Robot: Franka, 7 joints.
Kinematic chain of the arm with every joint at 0, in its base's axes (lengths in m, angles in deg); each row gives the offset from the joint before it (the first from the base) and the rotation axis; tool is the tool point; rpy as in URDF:
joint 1: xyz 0 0 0.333 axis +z
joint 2: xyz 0 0 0 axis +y
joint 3: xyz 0 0 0.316 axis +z
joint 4: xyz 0.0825 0 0 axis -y
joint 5: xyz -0.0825 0 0.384 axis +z
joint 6: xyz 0 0 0 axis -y
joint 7: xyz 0.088 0 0 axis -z
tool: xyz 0 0 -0.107 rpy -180 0 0
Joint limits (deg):
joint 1: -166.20..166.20
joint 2: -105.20..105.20
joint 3: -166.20..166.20
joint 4: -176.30..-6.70
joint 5: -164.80..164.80
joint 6: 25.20..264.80
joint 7: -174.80..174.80
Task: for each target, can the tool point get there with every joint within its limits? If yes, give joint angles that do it. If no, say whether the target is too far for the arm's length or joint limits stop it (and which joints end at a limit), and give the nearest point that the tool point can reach.
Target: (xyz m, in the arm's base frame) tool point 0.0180 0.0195 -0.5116
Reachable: no: joint limits stop it (at a limit: joint 2) | nearest point 0.0652 0.0706 -0.3267 | short by 0.198 m
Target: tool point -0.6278 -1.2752 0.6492
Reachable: no: too far | nearest point -0.3699 -0.7513 0.5193 | short by 0.598 m
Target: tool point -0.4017 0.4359 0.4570
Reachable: yes | joints -6.47 -24.69 126.22 -88.12 26.99 74.25 68.77
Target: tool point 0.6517 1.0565 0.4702
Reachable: no: too far | nearest point 0.4477 0.7257 0.4272 | short by 0.391 m
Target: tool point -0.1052 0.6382 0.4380
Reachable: yes | joints 53.87 57.86 56.90 -92.95 -63.83 232.16 -132.69
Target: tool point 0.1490 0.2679 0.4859
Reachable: yes | joints 114.14 -82.84 -54.72 -163.11 3.39 135.45 -121.99
